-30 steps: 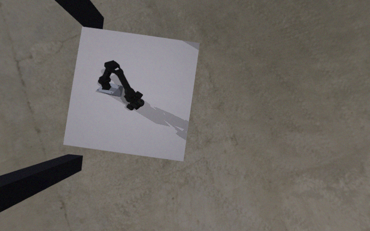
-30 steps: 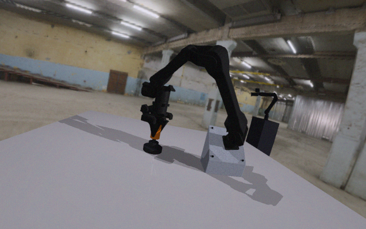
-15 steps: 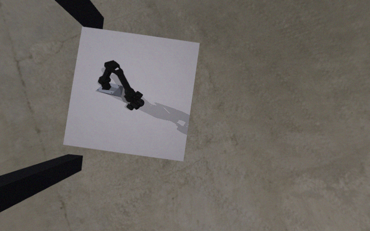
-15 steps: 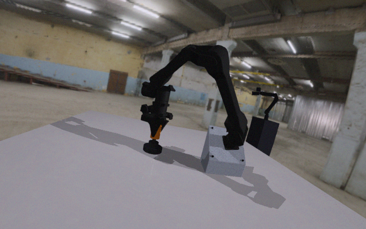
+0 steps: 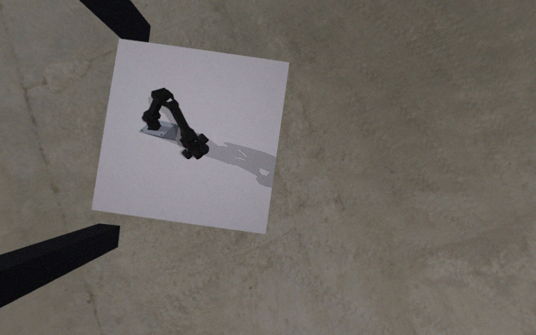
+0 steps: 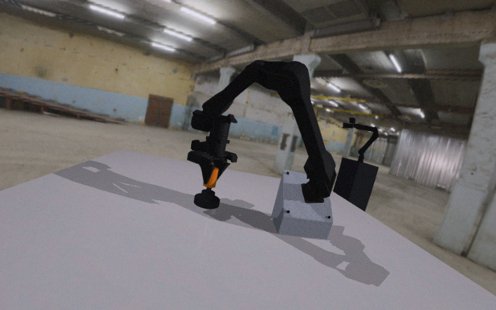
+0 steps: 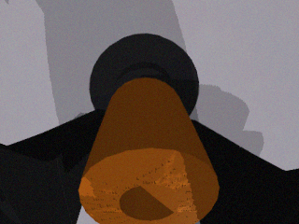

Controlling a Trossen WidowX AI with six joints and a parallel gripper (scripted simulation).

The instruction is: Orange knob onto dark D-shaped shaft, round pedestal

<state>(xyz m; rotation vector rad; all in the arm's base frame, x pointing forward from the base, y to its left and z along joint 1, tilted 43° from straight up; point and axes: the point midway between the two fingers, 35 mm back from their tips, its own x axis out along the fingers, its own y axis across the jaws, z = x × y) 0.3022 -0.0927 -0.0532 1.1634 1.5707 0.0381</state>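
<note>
The orange knob is 20 mm above my gripper tip. Also, from my gripper tip: dark round pedestal 40 mm below.
</note>
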